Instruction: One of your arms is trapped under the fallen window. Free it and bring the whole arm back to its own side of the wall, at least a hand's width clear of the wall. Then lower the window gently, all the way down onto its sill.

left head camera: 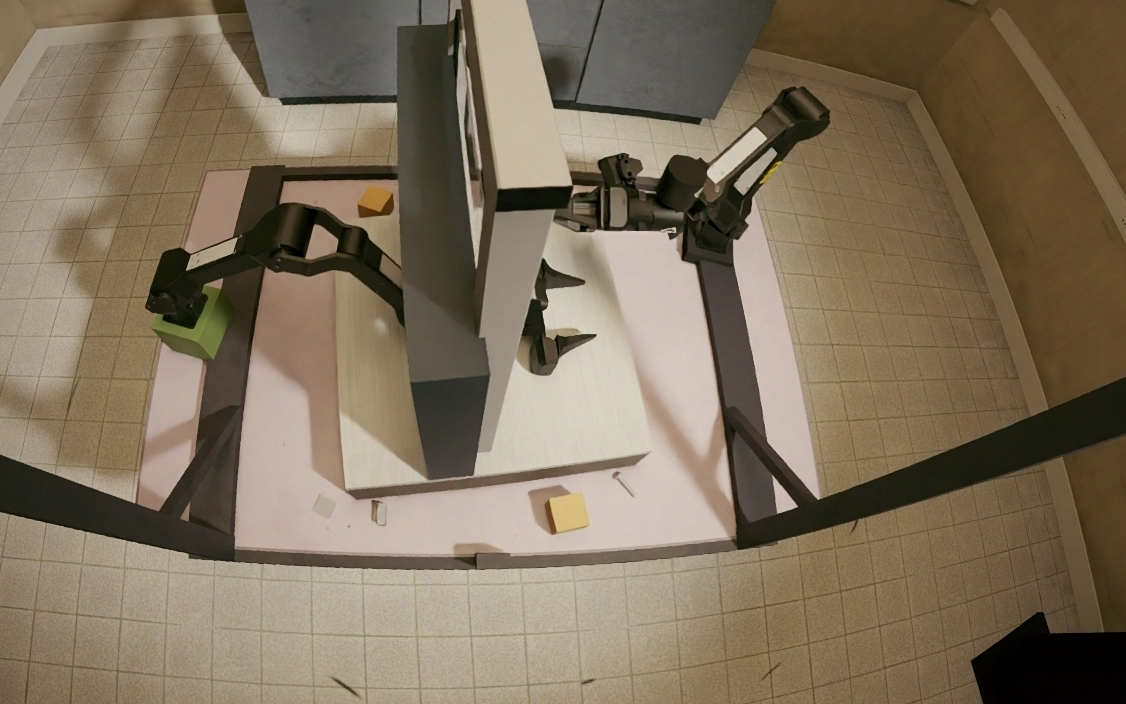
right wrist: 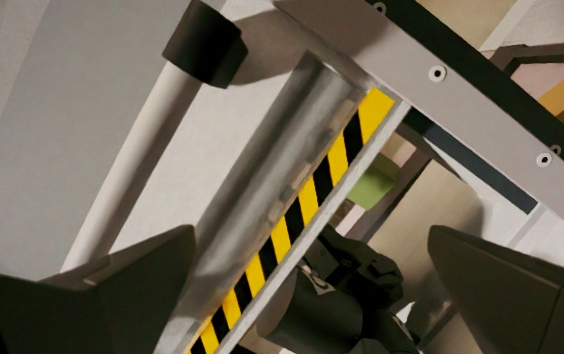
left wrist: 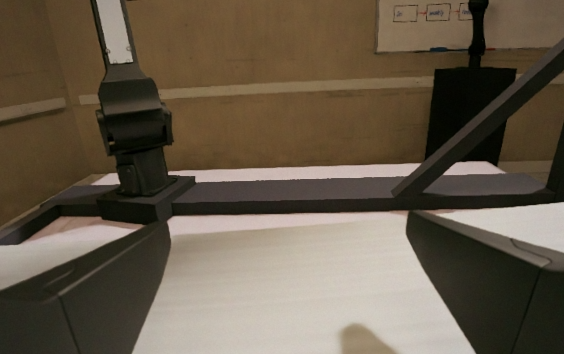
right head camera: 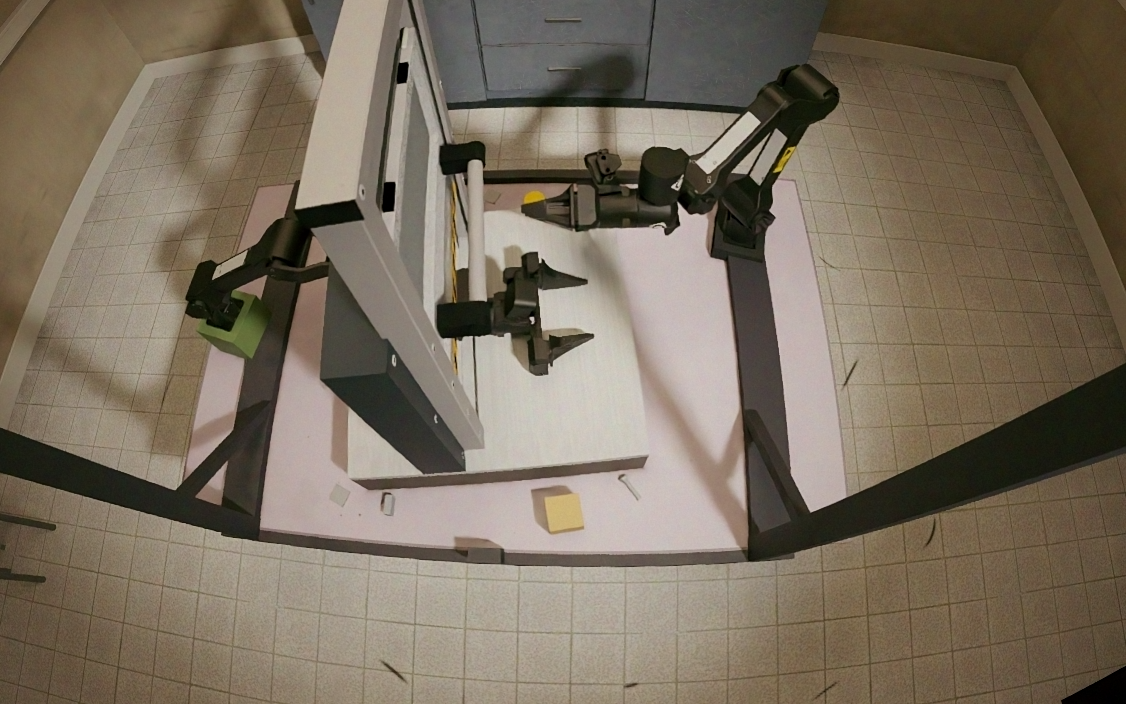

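Seen in the pictures: left gripper, between the fingertips: (left head camera: 590,308) (left wrist: 290,227) (right head camera: 590,308); right gripper, between the fingertips: (right wrist: 311,236) (right head camera: 522,211); left arm's base, origin of its link: (left head camera: 185,308) (right head camera: 225,313); right arm's base, origin of its link: (left head camera: 711,238) (left wrist: 148,186) (right head camera: 740,232).
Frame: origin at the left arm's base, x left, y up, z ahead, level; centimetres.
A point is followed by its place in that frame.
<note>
The window sash shows a yellow-and-black striped lower edge (right wrist: 308,197) @[z 45.5, x 15.5, y 17.4 cm] and a white handle bar (right head camera: 475,232) @[z 52.8, x 9.1, y 28.5 cm] (right wrist: 132,165) @[z 51.4, x 15.3, y 27.4 cm] on black mounts. It sits in the upright wall frame (left head camera: 521,265) (right head camera: 390,307). The left arm (left head camera: 303,236) @[z 27.2, x 3.9, y 24.8 cm] (right head camera: 286,240) @[z 26.1, x 4.3, y 25.8 cm] (right wrist: 320,310) @[z 50.0, x 11.1, y 12.7 cm] reaches through the opening below the sash; contact with the sash is hidden. My left gripper (left head camera: 589,308) @[z 65.8, x 15.0, y 4.2 cm] (right head camera: 589,308) @[z 65.8, x 15.0, y 4.2 cm] (left wrist: 290,227) @[z 65.8, x 15.0, y 4.2 cm] is open and empty, low over the pale board, beyond the wall from its base. My right gripper (right head camera: 523,209) @[z 54.5, x 20.0, y 19.0 cm] is open and empty, facing the handle side without holding the bar. The sill is largely hidden.
The pale board (left head camera: 581,423) @[z 68.2, x -2.2, y 0.4 cm] (right head camera: 572,415) @[z 67.2, x -1.1, y 0.4 cm] lies under the wall. A green block (left head camera: 199,332) @[z 4.5, x -3.4, y 0.0 cm] (right head camera: 240,327) @[z 4.9, x -1.8, y -0.1 cm] is at the left arm's base. An orange block (left head camera: 375,200) @[z 23.9, x 31.8, y -4.5 cm] lies behind; a yellow block (left head camera: 568,512) @[z 69.4, x -15.1, y -4.3 cm] (right head camera: 564,512) @[z 69.7, x -15.0, y -4.2 cm] and small metal pieces lie in front. Dark beams edge the table.
</note>
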